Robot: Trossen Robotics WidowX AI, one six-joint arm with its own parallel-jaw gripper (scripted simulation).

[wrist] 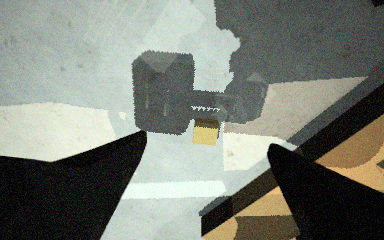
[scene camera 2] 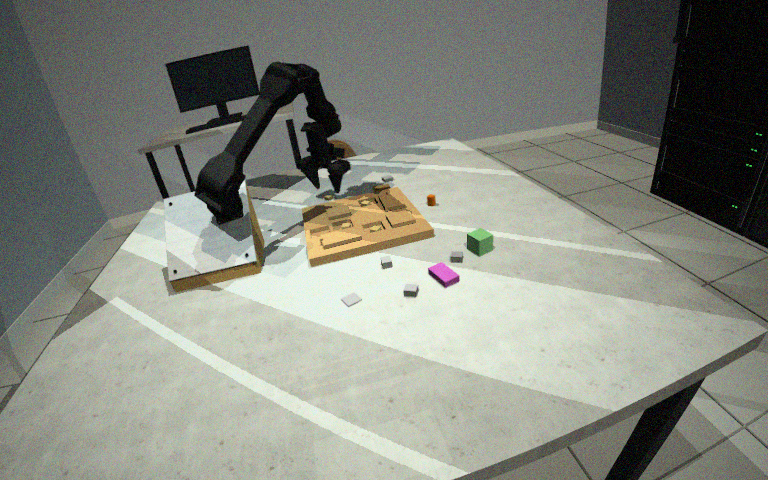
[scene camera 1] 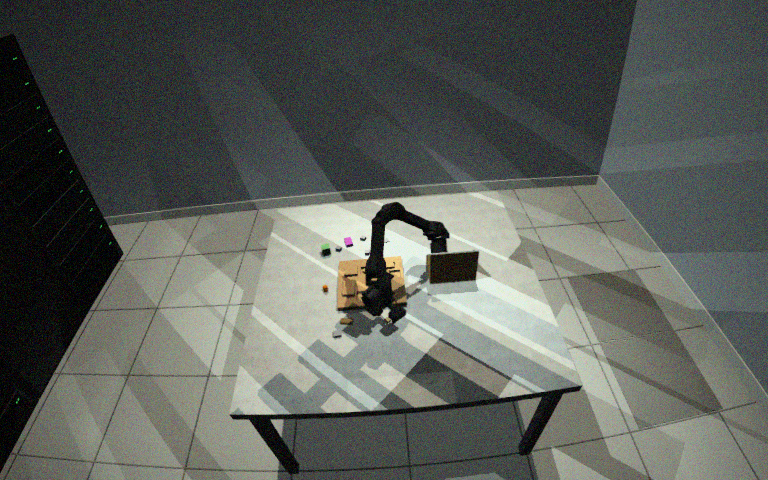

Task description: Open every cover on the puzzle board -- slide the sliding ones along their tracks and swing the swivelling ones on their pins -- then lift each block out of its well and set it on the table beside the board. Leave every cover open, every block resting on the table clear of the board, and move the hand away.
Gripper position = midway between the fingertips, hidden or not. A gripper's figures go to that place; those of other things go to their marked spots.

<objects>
My gripper [scene camera 2: 327, 190] is 1.14 m from the lens. A tan puzzle board [scene camera 2: 316, 223]: 0.96 m from the lens.
</objects>
